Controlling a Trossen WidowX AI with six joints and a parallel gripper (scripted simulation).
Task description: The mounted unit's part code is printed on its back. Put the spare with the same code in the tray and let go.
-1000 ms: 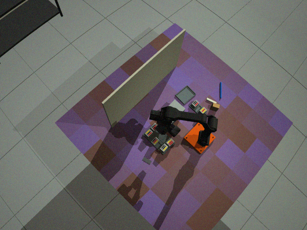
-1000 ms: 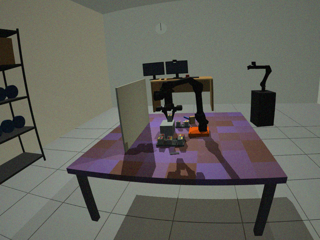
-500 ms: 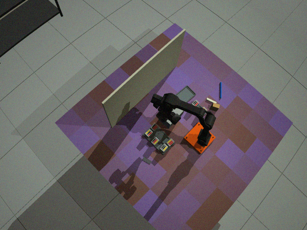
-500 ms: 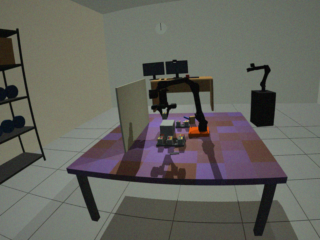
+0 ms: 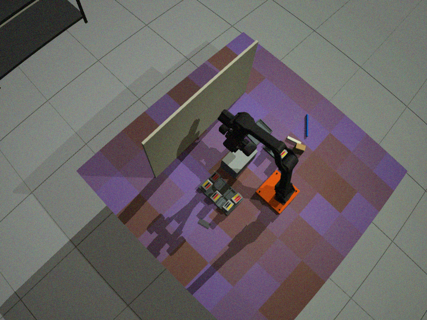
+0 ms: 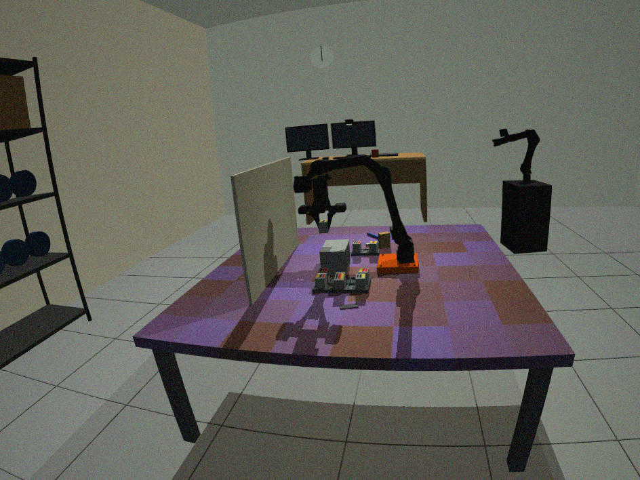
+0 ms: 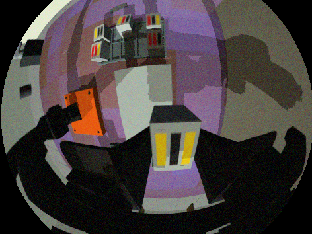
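Now: the dark grey tray 20 cm to the right of my gripper tip, 17 cm below it and 3 cm behind it. From my gripper tip the other things lie so: tall white board: 21 cm ahead, 6 cm above, 2 cm to the right; then grey spare: 2 cm above; then mounted unit: 12 cm below, 4 cm behind, 1 cm to the left.
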